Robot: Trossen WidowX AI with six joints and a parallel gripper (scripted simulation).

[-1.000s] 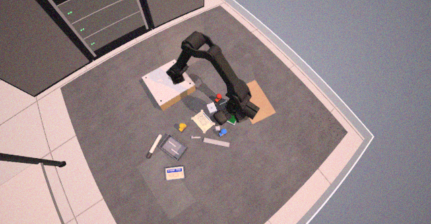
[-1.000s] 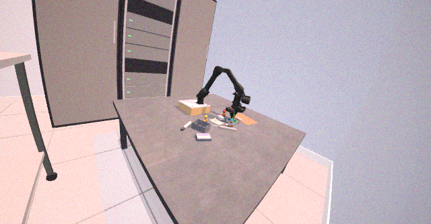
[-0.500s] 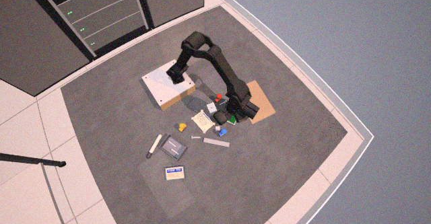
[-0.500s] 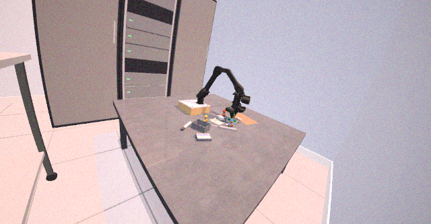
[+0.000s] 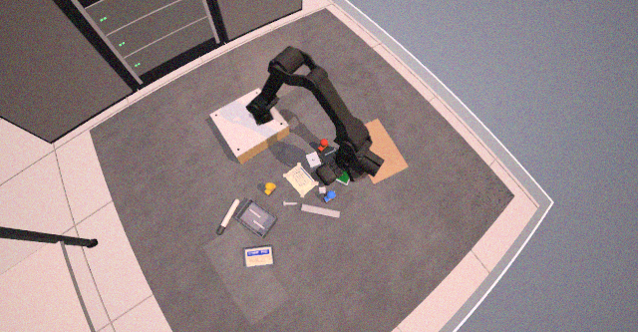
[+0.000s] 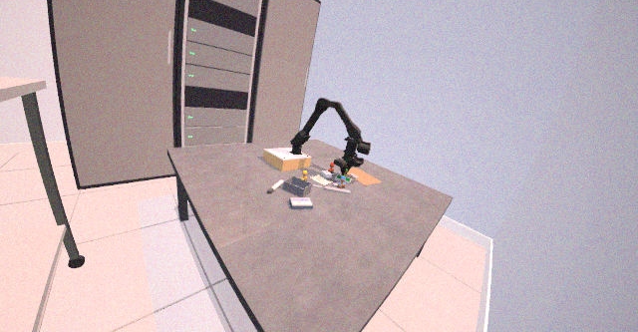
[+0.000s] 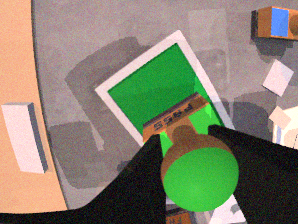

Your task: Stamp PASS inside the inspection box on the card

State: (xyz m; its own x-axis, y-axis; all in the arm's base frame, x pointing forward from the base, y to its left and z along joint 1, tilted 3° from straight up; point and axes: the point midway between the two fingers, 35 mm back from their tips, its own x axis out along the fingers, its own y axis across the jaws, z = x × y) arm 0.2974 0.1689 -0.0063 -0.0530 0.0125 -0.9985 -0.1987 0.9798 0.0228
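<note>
Now: gripper tip right at the green stamp. Round my gripper tip: blue stamp: 70 mm to the right, 70 mm ahead, 20 mm below; then green ink pad: 30 mm below; then white block: 80 mm behind, 60 mm to the right, 20 mm below.
</note>
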